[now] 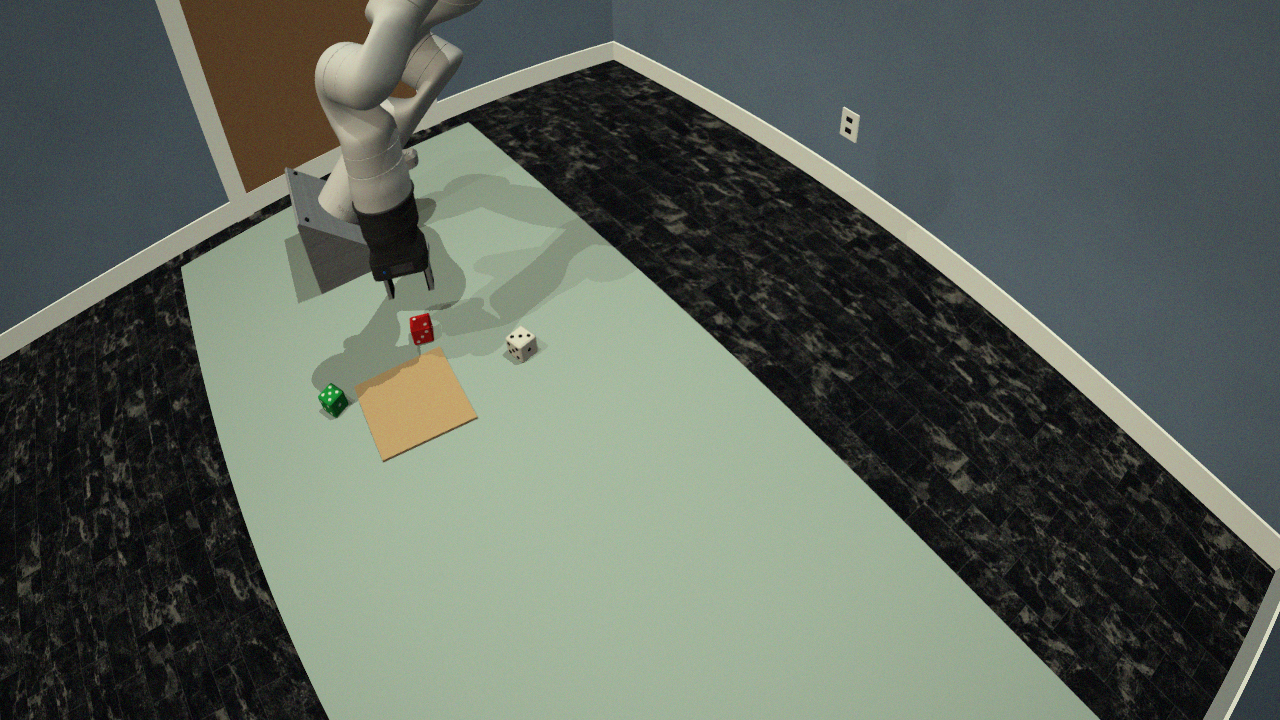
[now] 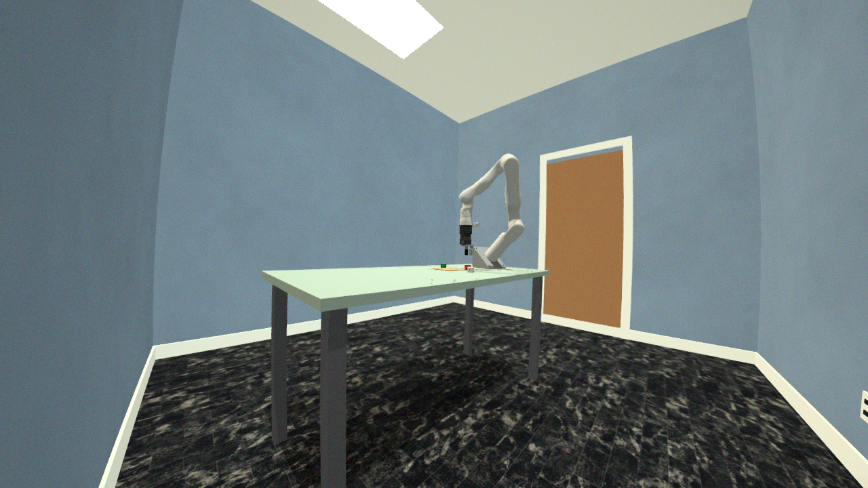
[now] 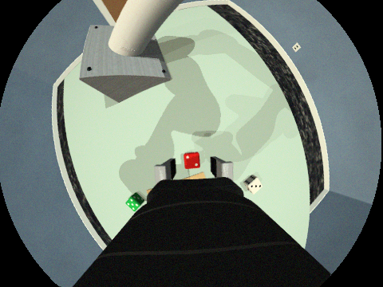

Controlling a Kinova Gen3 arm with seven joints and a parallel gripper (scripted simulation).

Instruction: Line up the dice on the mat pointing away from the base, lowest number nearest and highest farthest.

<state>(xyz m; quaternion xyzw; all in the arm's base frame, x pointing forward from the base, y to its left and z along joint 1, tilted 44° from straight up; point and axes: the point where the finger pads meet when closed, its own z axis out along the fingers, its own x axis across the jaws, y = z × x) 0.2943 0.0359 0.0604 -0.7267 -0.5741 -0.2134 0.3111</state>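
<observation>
Now: hand 9 cm above the red die. From my hand the other things lie so: green die (16 cm to the right, 9 cm below, 6 cm ahead); tan mat (11 cm below, 11 cm ahead, 5 cm to the right); white die (12 cm to the left, 10 cm ahead, 9 cm below).
</observation>
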